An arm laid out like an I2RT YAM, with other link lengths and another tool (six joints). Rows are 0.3 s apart.
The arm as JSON. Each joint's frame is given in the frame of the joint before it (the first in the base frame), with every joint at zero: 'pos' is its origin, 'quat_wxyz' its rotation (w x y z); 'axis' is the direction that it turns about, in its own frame. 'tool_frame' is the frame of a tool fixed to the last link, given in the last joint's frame.
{
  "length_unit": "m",
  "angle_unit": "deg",
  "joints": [
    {
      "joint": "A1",
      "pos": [
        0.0,
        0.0,
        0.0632
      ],
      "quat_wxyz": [
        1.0,
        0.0,
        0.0,
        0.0
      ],
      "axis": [
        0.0,
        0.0,
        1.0
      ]
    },
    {
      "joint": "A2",
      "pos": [
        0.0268,
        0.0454,
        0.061
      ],
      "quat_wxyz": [
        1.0,
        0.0,
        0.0,
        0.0
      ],
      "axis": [
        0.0,
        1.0,
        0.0
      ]
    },
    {
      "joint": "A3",
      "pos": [
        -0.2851,
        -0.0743,
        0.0
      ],
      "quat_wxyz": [
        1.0,
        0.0,
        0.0,
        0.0
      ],
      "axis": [
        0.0,
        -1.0,
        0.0
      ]
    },
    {
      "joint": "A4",
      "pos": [
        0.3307,
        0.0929,
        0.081
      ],
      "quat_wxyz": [
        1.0,
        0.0,
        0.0,
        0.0
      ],
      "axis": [
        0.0,
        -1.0,
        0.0
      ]
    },
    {
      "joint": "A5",
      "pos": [
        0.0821,
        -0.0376,
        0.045
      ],
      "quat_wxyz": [
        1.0,
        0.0,
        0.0,
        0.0
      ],
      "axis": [
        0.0,
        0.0,
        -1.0
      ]
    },
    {
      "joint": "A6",
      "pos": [
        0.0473,
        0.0,
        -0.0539
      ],
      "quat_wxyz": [
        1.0,
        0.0,
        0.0,
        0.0
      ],
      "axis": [
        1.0,
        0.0,
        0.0
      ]
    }
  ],
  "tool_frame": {
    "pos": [
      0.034,
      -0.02,
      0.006
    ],
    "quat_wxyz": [
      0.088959,
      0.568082,
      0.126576,
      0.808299
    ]
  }
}
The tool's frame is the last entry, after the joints.
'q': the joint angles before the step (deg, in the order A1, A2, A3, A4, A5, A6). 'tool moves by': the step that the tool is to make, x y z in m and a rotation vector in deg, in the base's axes. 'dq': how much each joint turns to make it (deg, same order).
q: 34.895 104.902 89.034 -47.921 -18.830 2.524
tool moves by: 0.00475 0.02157 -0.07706 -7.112 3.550 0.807
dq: 2.251 9.180 0.000 2.098 3.934 -0.087
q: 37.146 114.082 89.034 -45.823 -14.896 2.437
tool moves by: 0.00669 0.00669 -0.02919 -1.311 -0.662 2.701
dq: 0.197 3.607 0.001 2.600 0.569 -2.929
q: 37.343 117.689 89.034 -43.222 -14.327 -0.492
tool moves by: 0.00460 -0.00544 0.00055 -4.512 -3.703 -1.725
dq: 0.197 0.000 0.001 0.197 6.142 0.001
